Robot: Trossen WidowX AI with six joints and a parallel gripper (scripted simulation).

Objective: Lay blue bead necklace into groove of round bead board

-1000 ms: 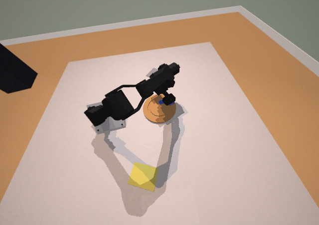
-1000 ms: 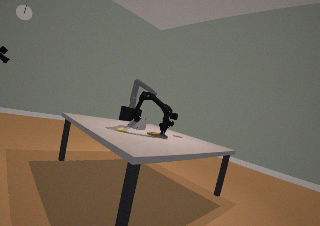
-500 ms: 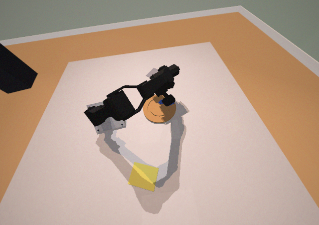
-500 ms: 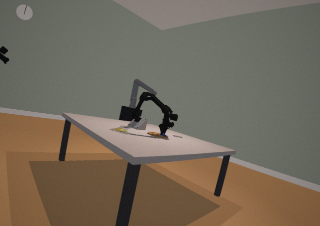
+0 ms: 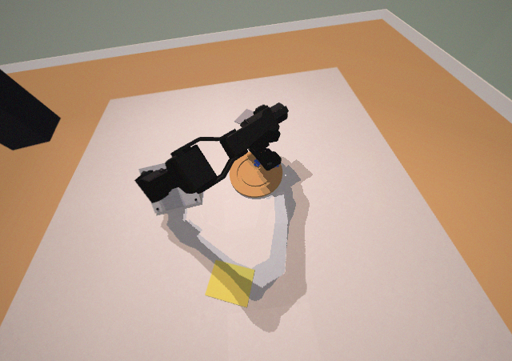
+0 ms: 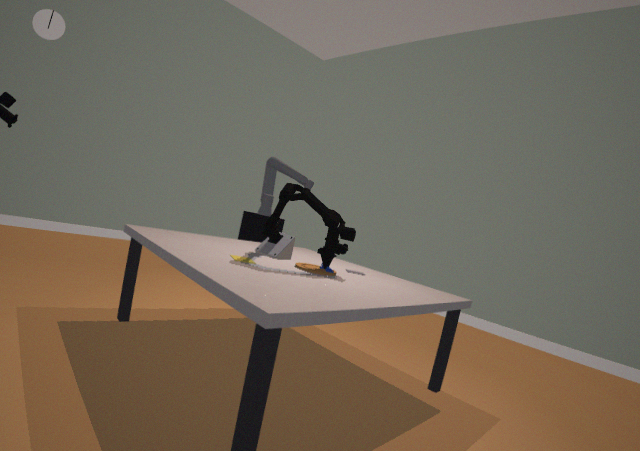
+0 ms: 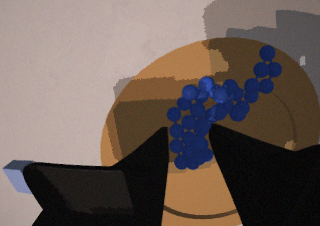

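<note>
Right now my gripper tip is 30 mm past the round bead board, 40 mm to the left of it and 10 mm above it. Also, from my gripper tip: yellow square patch (190 mm behind, 360 mm to the right, 10 mm below); flat grey tile (10 mm ahead, 270 mm to the left, 10 mm below); light blue cube (120 mm behind, 160 mm to the left, 10 mm below).
</note>
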